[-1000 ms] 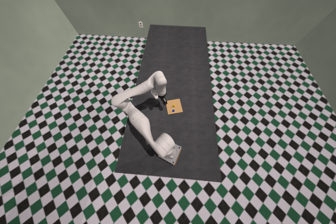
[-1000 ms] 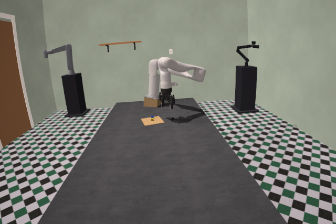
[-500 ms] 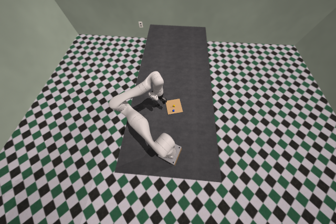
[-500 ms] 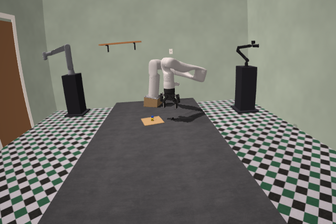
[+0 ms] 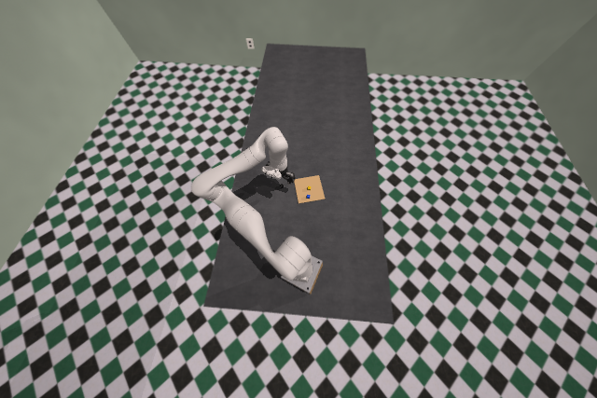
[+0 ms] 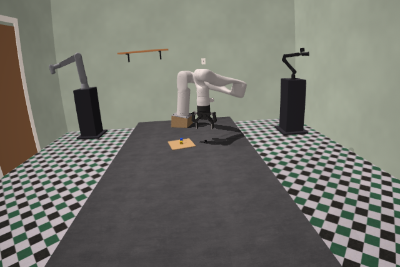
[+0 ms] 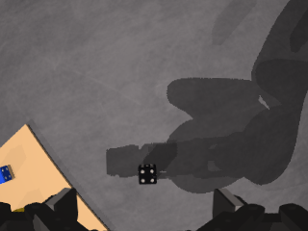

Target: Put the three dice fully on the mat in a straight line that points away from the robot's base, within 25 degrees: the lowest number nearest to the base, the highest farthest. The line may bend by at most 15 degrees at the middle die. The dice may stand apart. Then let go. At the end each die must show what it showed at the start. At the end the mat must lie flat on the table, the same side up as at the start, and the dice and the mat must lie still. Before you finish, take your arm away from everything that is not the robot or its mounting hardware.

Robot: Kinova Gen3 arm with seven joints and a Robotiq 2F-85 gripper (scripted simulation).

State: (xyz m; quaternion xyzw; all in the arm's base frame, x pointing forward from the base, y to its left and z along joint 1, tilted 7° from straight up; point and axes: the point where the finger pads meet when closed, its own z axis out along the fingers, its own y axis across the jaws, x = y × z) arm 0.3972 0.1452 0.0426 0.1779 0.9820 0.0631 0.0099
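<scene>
Right now my hand is 90 mm above the black die. Also, from my hand: blue die 50 mm behind, 140 mm to the right, 80 mm below; yellow die 140 mm to the right, 80 mm below; tan mat 140 mm to the right, 90 mm below.
</scene>
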